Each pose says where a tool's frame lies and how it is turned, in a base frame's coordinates. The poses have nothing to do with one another.
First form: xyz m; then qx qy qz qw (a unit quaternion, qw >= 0).
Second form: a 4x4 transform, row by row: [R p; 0 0 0 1], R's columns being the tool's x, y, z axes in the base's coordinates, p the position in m. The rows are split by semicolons. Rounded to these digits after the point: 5 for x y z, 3 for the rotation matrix.
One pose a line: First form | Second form
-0.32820 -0.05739 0.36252 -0.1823 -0.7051 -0.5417 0.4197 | -0.581 0.712 -0.394 -0.32820; -0.198 0.347 0.917 -0.05739; 0.789 0.611 -0.061 0.36252; 0 0 0 1
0.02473 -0.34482 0.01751 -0.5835 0.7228 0.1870 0.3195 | -0.115 -0.963 0.244 0.02473; -0.724 0.249 0.643 -0.34482; -0.680 -0.103 -0.726 0.01751; 0 0 0 1
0.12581 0.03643 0.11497 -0.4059 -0.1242 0.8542 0.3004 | -0.490 -0.412 -0.768 0.12581; 0.614 -0.789 0.032 0.03643; -0.619 -0.456 0.640 0.11497; 0 0 0 1
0.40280 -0.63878 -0.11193 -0.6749 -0.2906 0.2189 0.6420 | 0.735 0.111 -0.669 0.40280; 0.673 -0.007 0.739 -0.63878; 0.078 -0.994 -0.080 -0.11193; 0 0 0 1
